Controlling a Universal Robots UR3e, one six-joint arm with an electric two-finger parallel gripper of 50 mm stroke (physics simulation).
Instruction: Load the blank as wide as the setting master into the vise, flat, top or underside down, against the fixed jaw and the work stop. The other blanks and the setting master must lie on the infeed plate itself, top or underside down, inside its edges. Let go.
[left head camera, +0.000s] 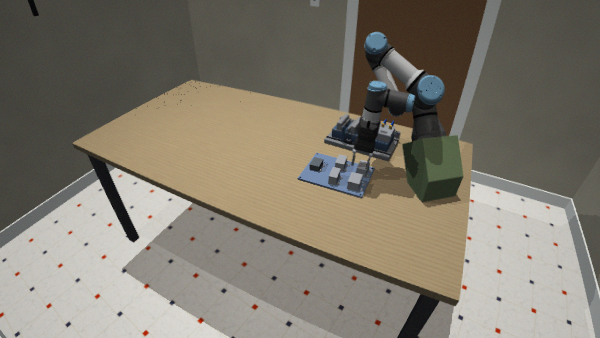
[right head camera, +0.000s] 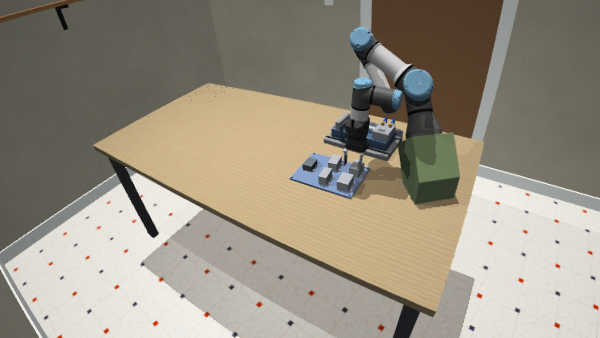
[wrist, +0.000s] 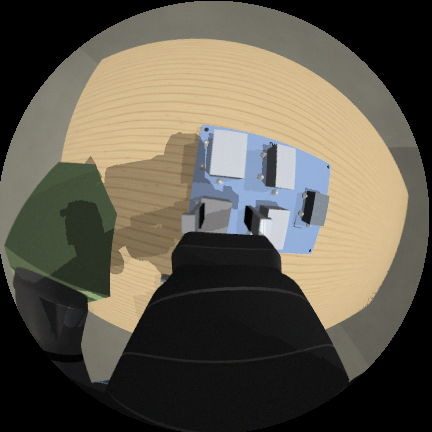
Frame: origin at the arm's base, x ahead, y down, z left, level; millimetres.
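Where they show: gripper, fingertip midpoint: (left head camera: 359, 165) (right head camera: 352, 165) (wrist: 224, 212); arm's base, origin of the base link: (left head camera: 429, 139) (right head camera: 424, 137) (wrist: 50, 288).
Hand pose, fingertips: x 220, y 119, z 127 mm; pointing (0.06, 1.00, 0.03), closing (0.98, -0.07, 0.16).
Each offset is from my fingertips to the top centre of the thing. "spot": to the spot under its first point.
The blue infeed plate (left head camera: 308, 174) (right head camera: 301, 175) (wrist: 300, 241) bears several blocks, all lying inside its edges. A darker grey block @(dz +38, dx +165, dy +13 mm) (left head camera: 316, 164) (right head camera: 310, 164) (wrist: 319, 208), which looks like the setting master, is at one end. Light grey blanks @(dz +74, dx -10, dy +2 mm) (left head camera: 355, 181) (right head camera: 345, 182) (wrist: 228, 153) of differing widths lie on the rest; which matches the master I cannot tell. My gripper (left head camera: 362, 160) (right head camera: 353, 159) (wrist: 224, 212) is open and empty, above the shaded blank @(dz -17, dx -11, dy +2 mm) (left head camera: 363, 169) (right head camera: 356, 169) (wrist: 216, 214) at the plate's door-side corner. The vise (left head camera: 343, 125) (right head camera: 342, 124) stands behind, partly hidden by the gripper.
A large green box (left head camera: 434, 167) (right head camera: 430, 167) (wrist: 65, 220) stands on the table beside the arm's base. The vise's grey base @(spot: dz -152, dx +168, dy +30 mm) (left head camera: 334, 142) (right head camera: 334, 142) also carries a grey block @(dz -215, dx -28, dy -50 mm) (left head camera: 385, 132) (right head camera: 384, 131) with blue and yellow fittings. Small pins stand on the plate beside the blocks.
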